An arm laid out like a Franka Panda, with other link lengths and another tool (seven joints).
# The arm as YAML. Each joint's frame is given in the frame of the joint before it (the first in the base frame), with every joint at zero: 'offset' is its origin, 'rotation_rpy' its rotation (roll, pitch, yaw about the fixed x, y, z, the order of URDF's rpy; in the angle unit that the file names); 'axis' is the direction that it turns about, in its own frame. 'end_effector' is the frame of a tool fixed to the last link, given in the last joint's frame.
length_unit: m
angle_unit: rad
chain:
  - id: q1
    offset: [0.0, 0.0, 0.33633]
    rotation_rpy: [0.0, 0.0, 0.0]
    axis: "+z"
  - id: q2
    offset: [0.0, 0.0, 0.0]
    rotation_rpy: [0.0, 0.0, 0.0]
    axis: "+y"
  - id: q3
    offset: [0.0, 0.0, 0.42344]
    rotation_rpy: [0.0, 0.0, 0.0]
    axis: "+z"
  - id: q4
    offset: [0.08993, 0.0, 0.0]
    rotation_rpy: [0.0, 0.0, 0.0]
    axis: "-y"
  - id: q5
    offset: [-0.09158, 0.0, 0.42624]
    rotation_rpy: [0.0, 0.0, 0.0]
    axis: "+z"
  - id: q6
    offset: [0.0, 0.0, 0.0]
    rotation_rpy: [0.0, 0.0, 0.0]
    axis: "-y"
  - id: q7
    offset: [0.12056, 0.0, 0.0]
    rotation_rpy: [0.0, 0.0, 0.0]
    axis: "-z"
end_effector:
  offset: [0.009, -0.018, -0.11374]
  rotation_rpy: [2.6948, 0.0, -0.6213]
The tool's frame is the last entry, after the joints.
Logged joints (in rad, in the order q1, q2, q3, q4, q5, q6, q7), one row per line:
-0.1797 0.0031 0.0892 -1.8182 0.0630 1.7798 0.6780
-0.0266 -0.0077 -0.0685 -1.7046 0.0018 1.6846 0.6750
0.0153 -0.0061 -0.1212 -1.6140 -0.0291 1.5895 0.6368
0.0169 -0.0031 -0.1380 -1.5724 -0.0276 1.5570 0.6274
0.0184 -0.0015 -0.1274 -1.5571 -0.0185 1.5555 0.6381
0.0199 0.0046 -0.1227 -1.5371 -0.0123 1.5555 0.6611
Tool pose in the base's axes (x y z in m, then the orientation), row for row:
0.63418 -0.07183 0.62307 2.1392 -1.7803 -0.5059
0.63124 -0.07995 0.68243 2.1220 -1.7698 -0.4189
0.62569 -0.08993 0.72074 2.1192 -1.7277 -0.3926
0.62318 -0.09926 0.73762 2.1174 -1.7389 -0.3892
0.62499 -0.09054 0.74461 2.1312 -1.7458 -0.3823
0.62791 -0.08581 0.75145 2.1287 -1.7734 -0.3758
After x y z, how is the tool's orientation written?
As a rotation vector, in radians.
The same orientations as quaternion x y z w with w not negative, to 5 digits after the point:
0.74701 -0.62168 -0.17666 0.15581
0.74789 -0.62376 -0.14764 0.17256
0.75344 -0.61425 -0.13958 0.18853
0.75177 -0.61738 -0.13818 0.18600
0.75385 -0.61752 -0.13523 0.17914
0.75000 -0.62482 -0.13241 0.17194

